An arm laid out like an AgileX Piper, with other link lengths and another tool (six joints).
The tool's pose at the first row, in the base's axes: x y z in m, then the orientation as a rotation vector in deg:
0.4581 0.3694 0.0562 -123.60 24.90 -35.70
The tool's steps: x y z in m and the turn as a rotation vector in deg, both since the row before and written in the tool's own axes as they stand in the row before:
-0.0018 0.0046 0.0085 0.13 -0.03 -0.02
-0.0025 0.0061 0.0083 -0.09 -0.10 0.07
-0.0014 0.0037 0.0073 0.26 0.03 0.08
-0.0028 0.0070 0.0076 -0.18 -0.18 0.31
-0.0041 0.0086 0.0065 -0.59 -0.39 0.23
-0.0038 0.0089 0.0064 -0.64 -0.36 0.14
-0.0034 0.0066 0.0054 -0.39 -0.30 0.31
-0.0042 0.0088 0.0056 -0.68 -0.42 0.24
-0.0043 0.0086 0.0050 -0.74 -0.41 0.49
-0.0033 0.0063 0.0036 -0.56 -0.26 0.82
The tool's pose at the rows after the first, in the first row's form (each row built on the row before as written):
0.4610 0.3729 0.0475 -123.49 24.81 -35.69
0.4631 0.3757 0.0375 -123.57 24.87 -35.53
0.4658 0.3788 0.0303 -123.29 24.87 -35.54
0.4672 0.3808 0.0199 -123.40 25.17 -35.15
0.4667 0.3819 0.0084 -123.97 25.43 -34.53
0.4662 0.3825 -0.0032 -124.61 25.63 -33.99
0.4656 0.3836 -0.0123 -124.94 25.95 -33.44
0.4641 0.3839 -0.0234 -125.59 26.24 -32.76
0.4621 0.3839 -0.0340 -126.20 26.83 -31.95
0.4603 0.3839 -0.0418 -126.49 27.79 -31.15

